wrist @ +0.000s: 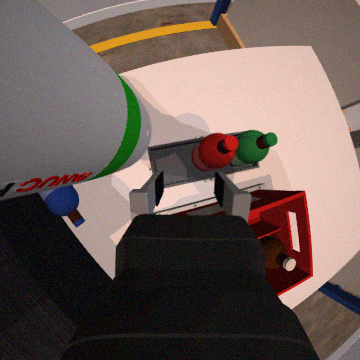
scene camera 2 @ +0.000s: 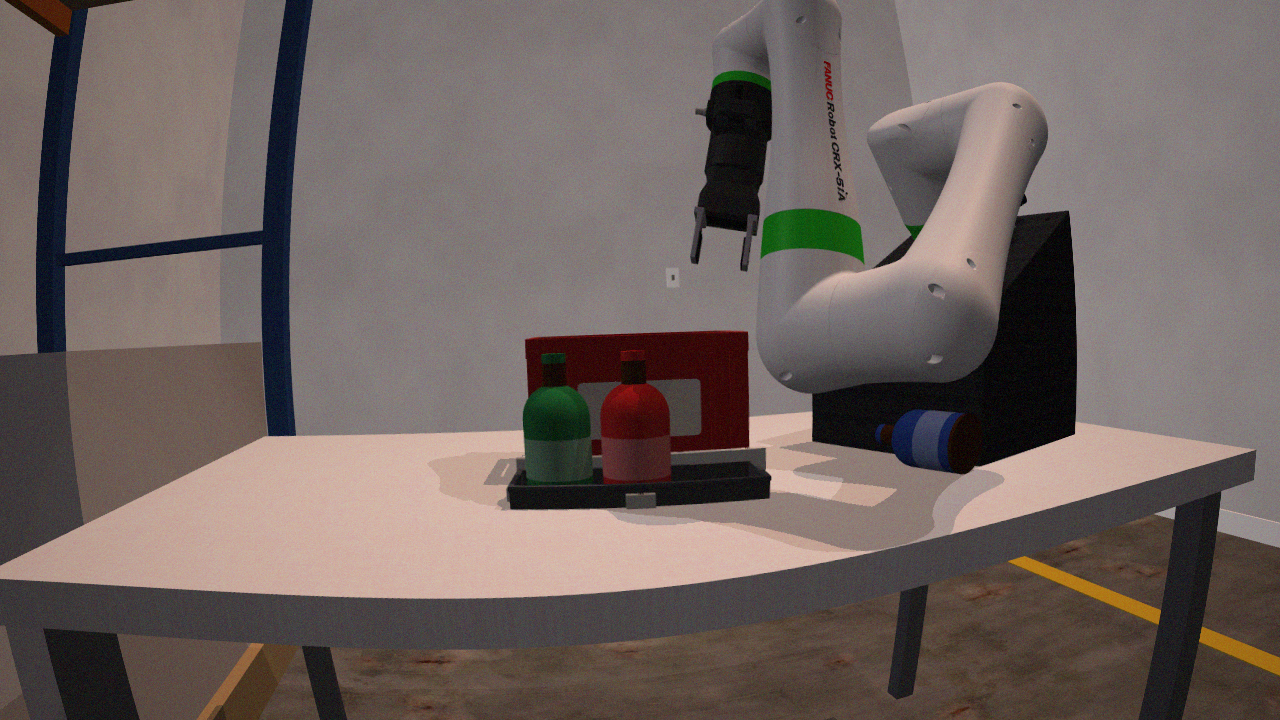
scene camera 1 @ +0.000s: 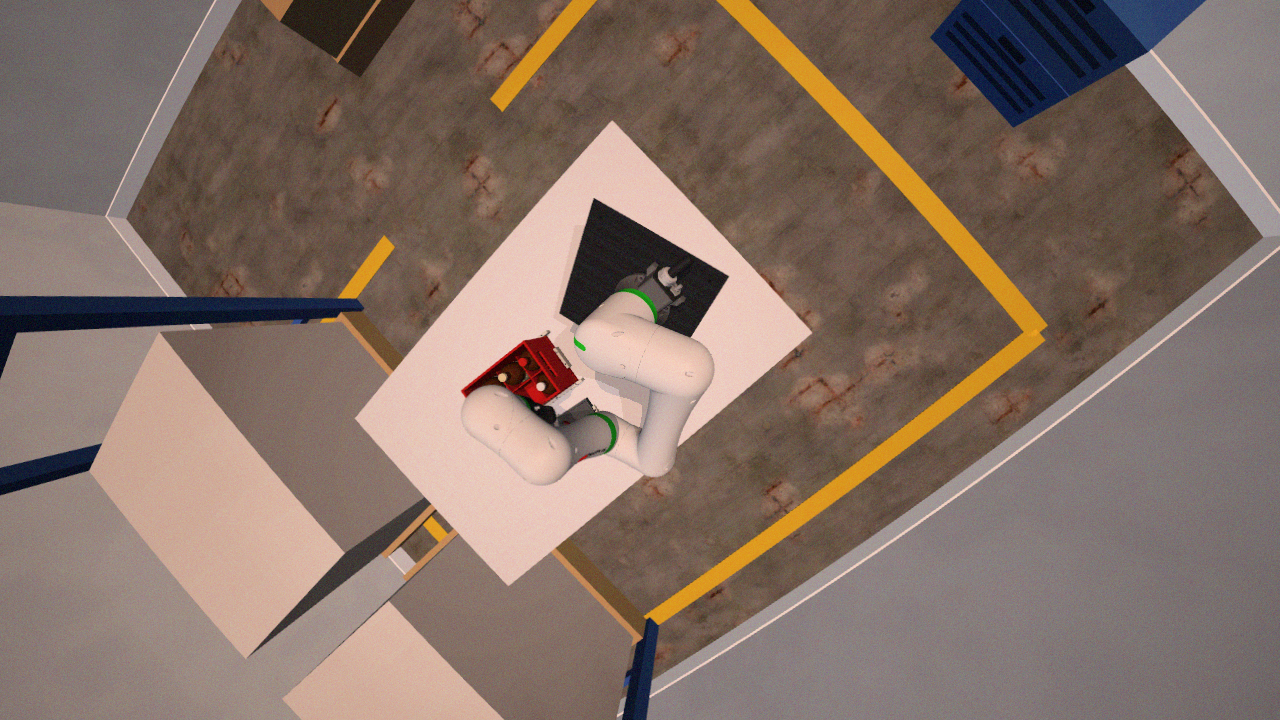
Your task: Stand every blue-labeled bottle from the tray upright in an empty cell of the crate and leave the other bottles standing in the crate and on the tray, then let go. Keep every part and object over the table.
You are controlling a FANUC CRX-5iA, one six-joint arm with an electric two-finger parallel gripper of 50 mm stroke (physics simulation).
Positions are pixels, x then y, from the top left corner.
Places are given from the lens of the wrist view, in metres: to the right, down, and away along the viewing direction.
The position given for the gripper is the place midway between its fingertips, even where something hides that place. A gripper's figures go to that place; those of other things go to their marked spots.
gripper (wrist: 188, 181): 0.01, 0.00, 0.16
blue bottle (wrist: 62, 201): -0.25, 0.05, 0.31
red bottle (wrist: 216, 150): 0.07, -0.05, 0.30
The marked spots on the blue bottle and the red bottle are 0.33 m apart.
